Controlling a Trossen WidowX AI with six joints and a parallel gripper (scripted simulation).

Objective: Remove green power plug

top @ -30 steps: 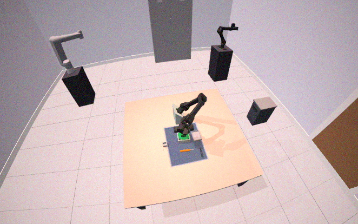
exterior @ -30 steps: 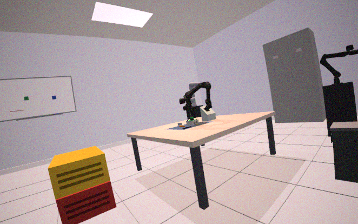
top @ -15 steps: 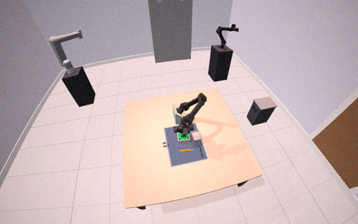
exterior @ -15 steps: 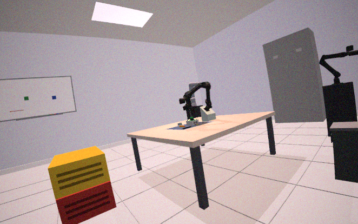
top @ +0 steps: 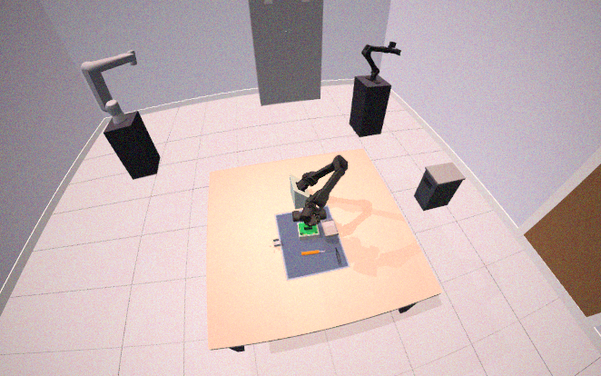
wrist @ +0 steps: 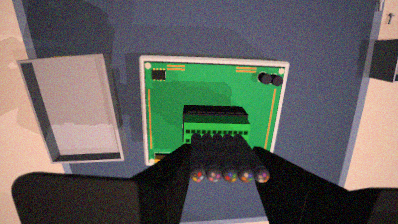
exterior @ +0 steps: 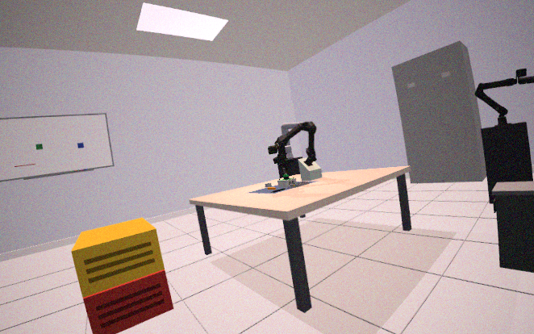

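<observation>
Right now my gripper tip is 30 mm above the green power plug. Round my gripper tip: blue mat (110 mm below, 50 mm ahead).
</observation>
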